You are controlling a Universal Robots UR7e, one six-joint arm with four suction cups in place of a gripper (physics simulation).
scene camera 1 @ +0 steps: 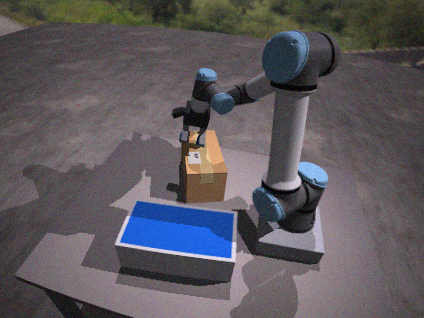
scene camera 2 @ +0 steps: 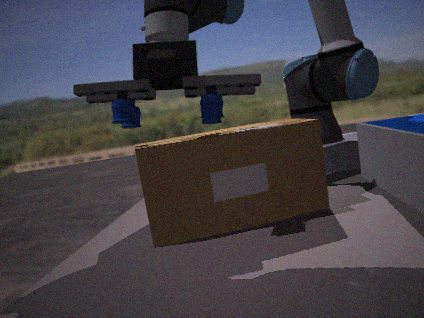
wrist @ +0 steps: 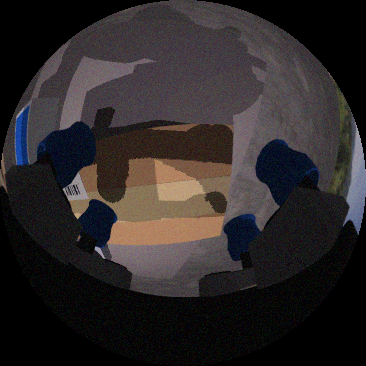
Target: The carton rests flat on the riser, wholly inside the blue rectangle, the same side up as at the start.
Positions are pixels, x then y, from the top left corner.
Scene:
My suction head point(scene camera 2: 124, 112) carries nothing. The cup hangs 15 cm from the middle of a brown carton point(scene camera 2: 200, 185), above it.

